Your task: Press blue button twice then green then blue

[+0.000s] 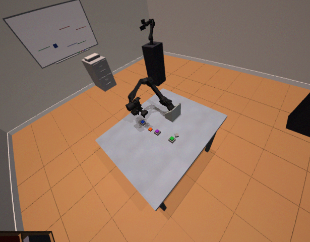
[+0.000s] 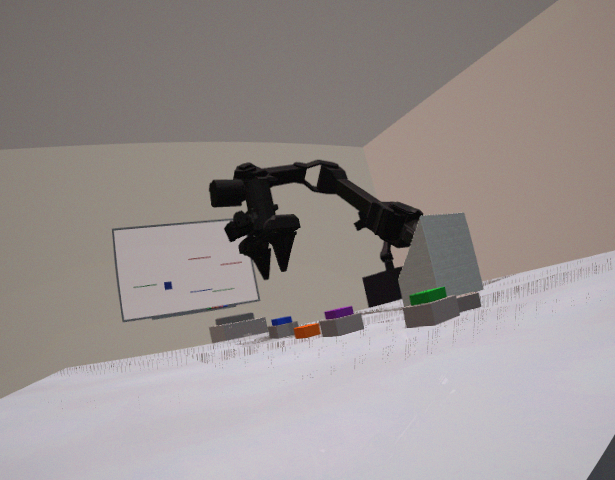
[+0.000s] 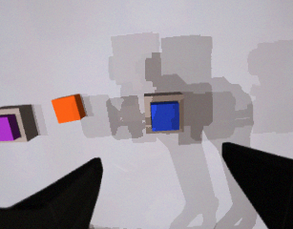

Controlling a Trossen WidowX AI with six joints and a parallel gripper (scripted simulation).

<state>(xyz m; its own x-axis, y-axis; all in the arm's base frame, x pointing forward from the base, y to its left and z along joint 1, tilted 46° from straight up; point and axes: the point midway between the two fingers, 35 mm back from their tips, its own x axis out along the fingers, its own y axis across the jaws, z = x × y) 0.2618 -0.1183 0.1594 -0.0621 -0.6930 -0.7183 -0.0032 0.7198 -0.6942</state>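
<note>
Right now the blue button is 10 mm to the right of my gripper tip and 90 mm below it. Round my gripper tip: orange block 20 mm ahead, 110 mm to the left, 120 mm below; then green button 10 mm behind, 370 mm to the left, 90 mm below; then purple button 10 mm ahead, 200 mm to the left, 90 mm below.
</note>
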